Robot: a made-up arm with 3 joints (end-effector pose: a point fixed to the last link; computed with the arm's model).
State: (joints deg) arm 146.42 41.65 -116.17
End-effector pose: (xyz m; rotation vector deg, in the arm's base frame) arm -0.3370 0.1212 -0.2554 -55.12 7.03 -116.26
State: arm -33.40 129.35 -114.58
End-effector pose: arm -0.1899 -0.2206 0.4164 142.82 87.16 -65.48
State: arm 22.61 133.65 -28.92
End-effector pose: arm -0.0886 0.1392 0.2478 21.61 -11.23 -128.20
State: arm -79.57 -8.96 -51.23
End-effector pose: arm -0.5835 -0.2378 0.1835 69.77 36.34 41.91
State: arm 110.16 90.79 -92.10
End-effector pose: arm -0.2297 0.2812 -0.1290 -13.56 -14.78 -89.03
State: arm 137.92 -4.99 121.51
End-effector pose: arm -0.2414 0.0309 -0.0279 -70.37 -46.68 130.78
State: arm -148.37 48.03 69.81
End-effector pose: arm -0.2713 -0.0524 0.1191 94.04 25.56 -84.96
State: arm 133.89 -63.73 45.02
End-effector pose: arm -0.4614 0.0687 0.1573 -89.33 44.67 68.12
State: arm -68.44 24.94 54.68
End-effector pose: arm -0.3505 0.0150 0.1980 50.37 -32.64 -50.99
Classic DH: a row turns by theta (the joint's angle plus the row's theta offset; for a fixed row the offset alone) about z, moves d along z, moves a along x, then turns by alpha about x. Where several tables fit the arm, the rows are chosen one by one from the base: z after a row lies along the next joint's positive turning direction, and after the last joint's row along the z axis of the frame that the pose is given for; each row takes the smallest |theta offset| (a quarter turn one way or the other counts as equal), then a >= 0, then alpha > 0; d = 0 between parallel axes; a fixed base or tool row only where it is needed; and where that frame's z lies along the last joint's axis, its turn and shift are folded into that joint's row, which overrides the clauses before.
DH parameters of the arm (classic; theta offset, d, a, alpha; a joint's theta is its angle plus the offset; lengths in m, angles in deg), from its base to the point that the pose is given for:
base (fixed): -90 0.114 0 90
joint 1: 0 0.33 0.034 90
joint 2: 90 -0.197 0.068 90
joint 3: 0 -0.098 0.147 90
tool (fixed): 180 -0.104 0 0

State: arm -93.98 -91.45 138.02
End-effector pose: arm -0.4308 -0.1807 0.1759 -96.29 95.28 45.47
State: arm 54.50 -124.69 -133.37
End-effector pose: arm -0.3863 0.2330 0.4336 128.66 -85.98 -18.57
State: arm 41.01 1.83 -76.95
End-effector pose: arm -0.5293 0.2610 0.3068 -33.34 72.78 -28.90
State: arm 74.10 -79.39 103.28
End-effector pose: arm -0.4140 0.0885 0.0873 14.39 -31.19 87.35
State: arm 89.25 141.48 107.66
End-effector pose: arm -0.3282 0.0864 0.2730 98.59 84.32 30.41
